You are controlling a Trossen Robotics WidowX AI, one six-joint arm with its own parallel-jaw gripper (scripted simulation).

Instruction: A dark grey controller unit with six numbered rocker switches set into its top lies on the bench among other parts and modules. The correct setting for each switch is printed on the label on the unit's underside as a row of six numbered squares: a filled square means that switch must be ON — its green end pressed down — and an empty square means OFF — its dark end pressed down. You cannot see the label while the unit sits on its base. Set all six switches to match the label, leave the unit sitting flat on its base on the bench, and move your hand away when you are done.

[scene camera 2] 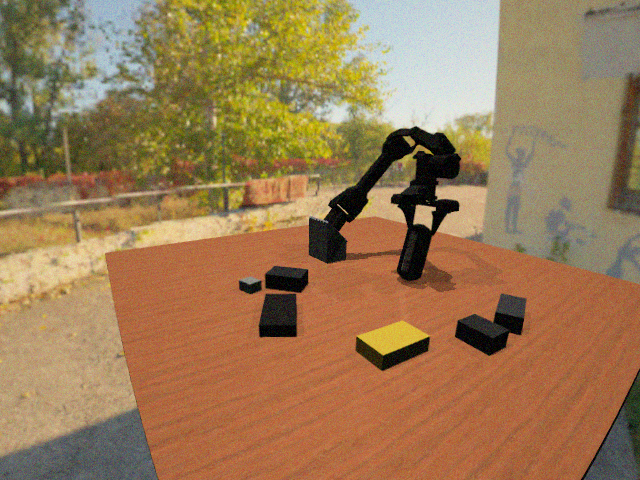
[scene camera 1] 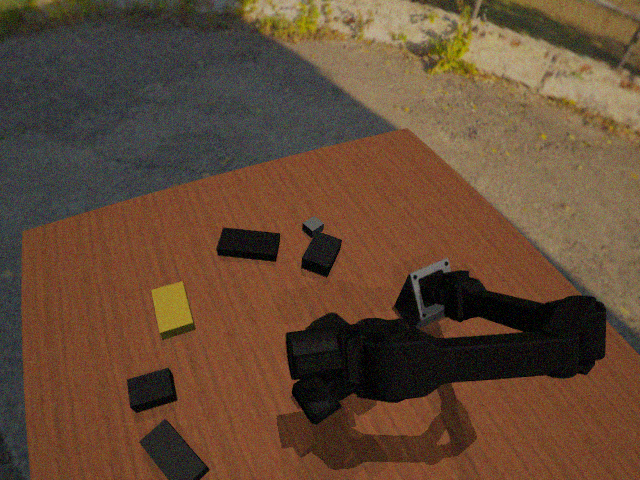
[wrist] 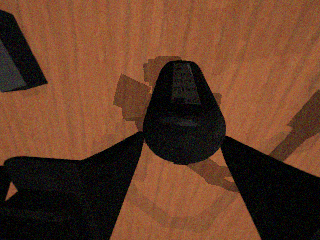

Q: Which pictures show the yellow block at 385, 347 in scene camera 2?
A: Scene camera 2 and scene camera 1 only.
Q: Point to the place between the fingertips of my gripper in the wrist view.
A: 181, 138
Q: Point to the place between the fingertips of my gripper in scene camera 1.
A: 345, 388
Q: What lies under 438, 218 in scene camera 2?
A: My gripper.
